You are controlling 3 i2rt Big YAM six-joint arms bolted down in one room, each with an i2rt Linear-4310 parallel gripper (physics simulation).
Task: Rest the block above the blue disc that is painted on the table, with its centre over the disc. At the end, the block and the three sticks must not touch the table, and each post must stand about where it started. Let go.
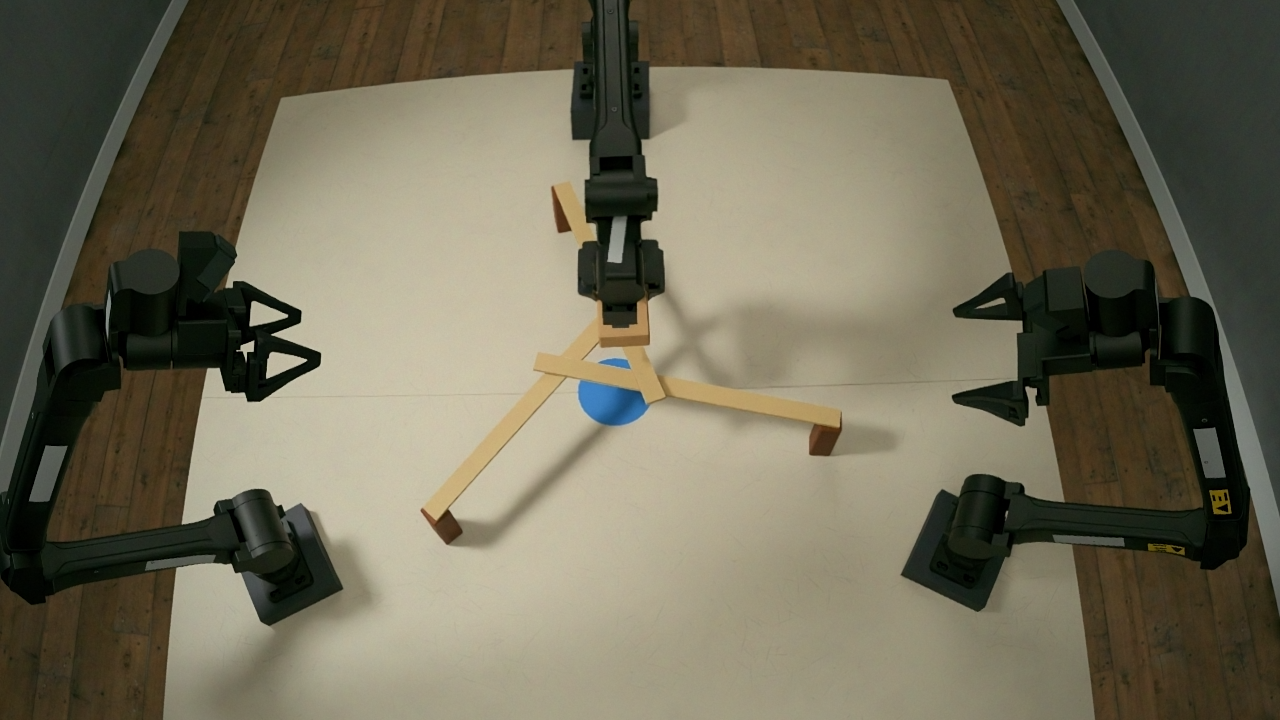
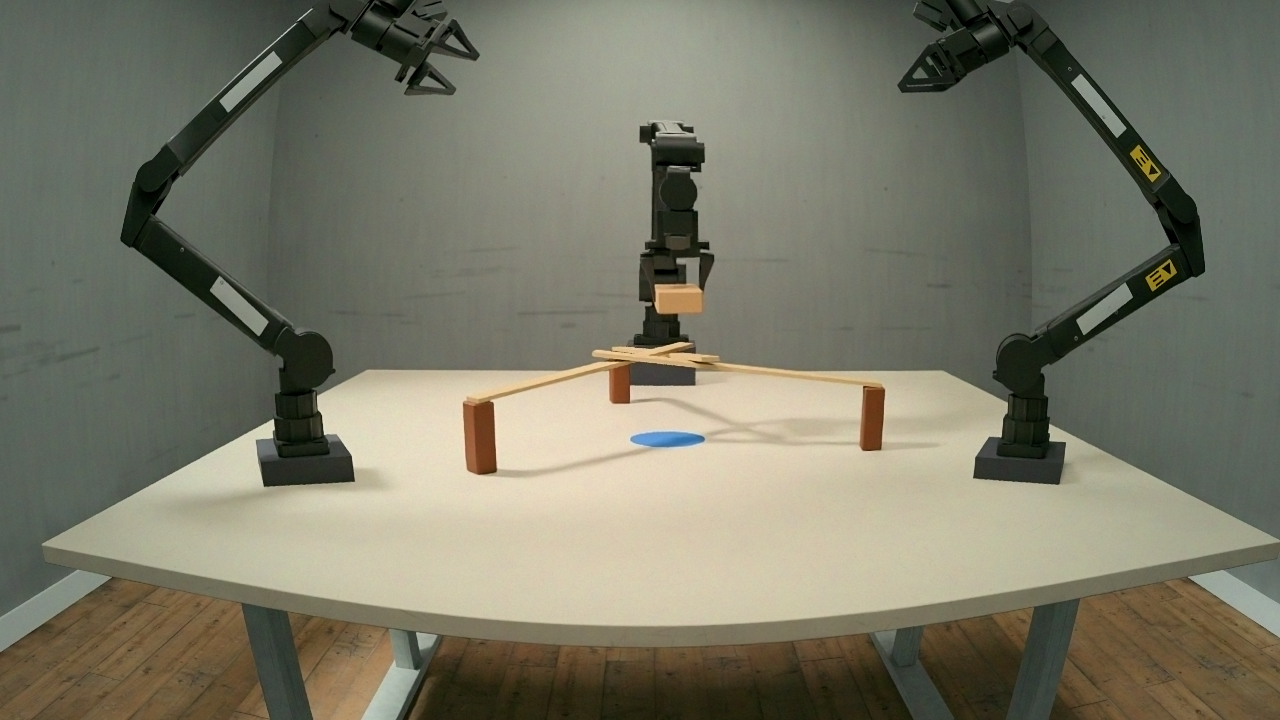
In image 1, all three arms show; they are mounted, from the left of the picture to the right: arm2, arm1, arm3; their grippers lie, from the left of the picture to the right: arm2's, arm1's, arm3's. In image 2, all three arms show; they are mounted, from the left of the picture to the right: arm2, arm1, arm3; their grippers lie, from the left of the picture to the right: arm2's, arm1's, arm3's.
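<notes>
The arm1 gripper (image 1: pixel 619 313) (image 2: pixel 677 284) is shut on the orange-tan block (image 1: pixel 623 338) (image 2: pixel 678 300), held above the crossed sticks and behind the disc. The blue disc (image 1: pixel 608 410) (image 2: pixel 666 439) lies under the crossing. The left stick (image 1: pixel 501 438) (image 2: pixel 537 385), right stick (image 1: pixel 760 400) (image 2: pixel 787 371) and back stick (image 1: pixel 572 210) rest outer ends on the left post (image 1: pixel 444 528) (image 2: pixel 479 437), right post (image 1: pixel 824 439) (image 2: pixel 871 419) and back post (image 1: pixel 560 214) (image 2: pixel 619 385). Arm1 hides part of the crossing. The arm2 gripper (image 1: pixel 309 336) (image 2: pixel 465 72) and arm3 gripper (image 1: pixel 955 354) are open and empty, far to the sides.
The pale table (image 1: pixel 626 626) (image 2: pixel 662 555) carries arm2's base (image 1: pixel 299 573) (image 2: pixel 307 463) at the left, arm3's base (image 1: pixel 953 573) (image 2: pixel 1018 463) at the right and arm1's base (image 1: pixel 581 120) at the back. Arm1 reaches over the back stick.
</notes>
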